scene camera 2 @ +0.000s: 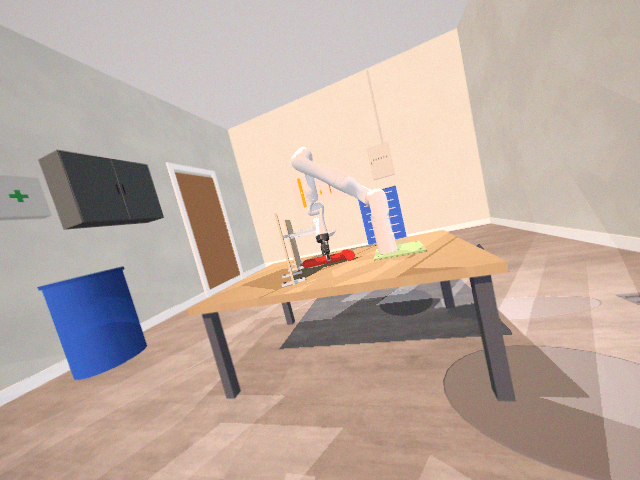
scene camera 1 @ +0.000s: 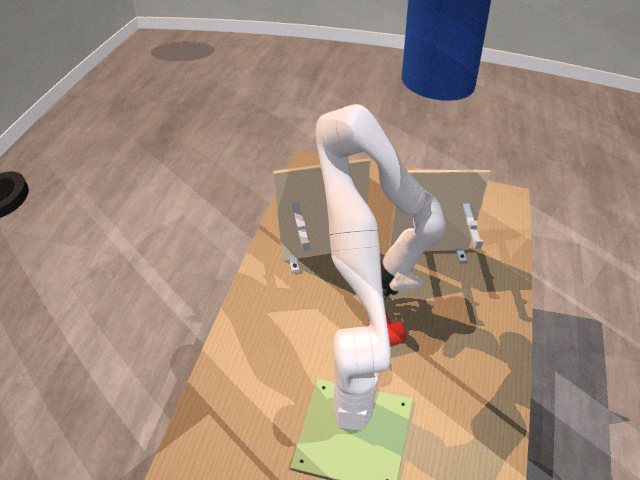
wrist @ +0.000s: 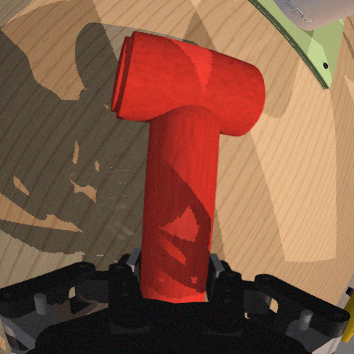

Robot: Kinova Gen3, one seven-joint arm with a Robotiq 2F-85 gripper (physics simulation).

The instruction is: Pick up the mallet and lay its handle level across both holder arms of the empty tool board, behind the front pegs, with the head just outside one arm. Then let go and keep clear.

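Note:
The red mallet has its head toward the robot base and its handle toward the boards. It is at table height or very close to it. My gripper is shut on the handle, one finger on each side, pointing down. In scene camera 1 the robot's arm hides the fingers and most of the handle. Two upright tool boards, one left and one right, stand beyond the mallet. A holder arm shows on the left board and another on the right board. No tool shows on either; their inner parts are partly hidden.
The robot base stands on a green plate on the wooden table. Small metal feet sit at the boards' lower edges. A blue barrel stands beyond the table.

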